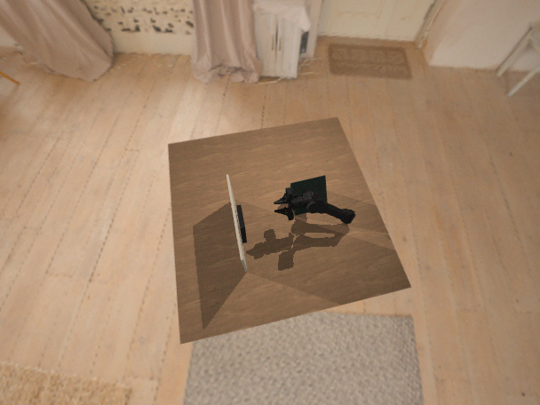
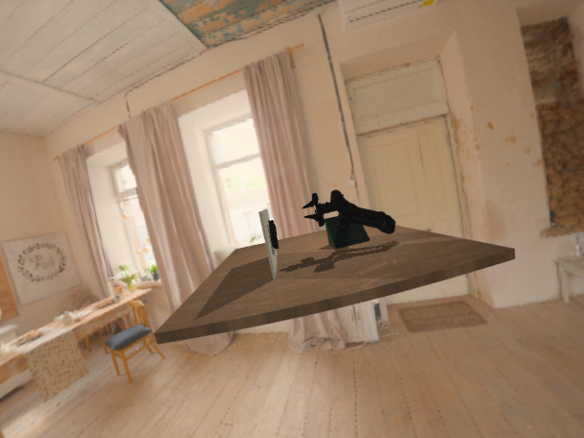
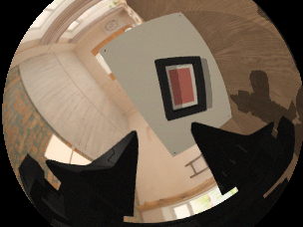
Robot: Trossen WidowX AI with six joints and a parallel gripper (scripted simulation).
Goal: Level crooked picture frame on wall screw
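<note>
Right now my gripper tip is 190 mm short of the picture frame, 90 mm above it and 40 mm to the right of it. From my gripper tip the other things lie so: wall panel: 200 mm ahead, 100 mm below, 40 mm to the left.
</note>
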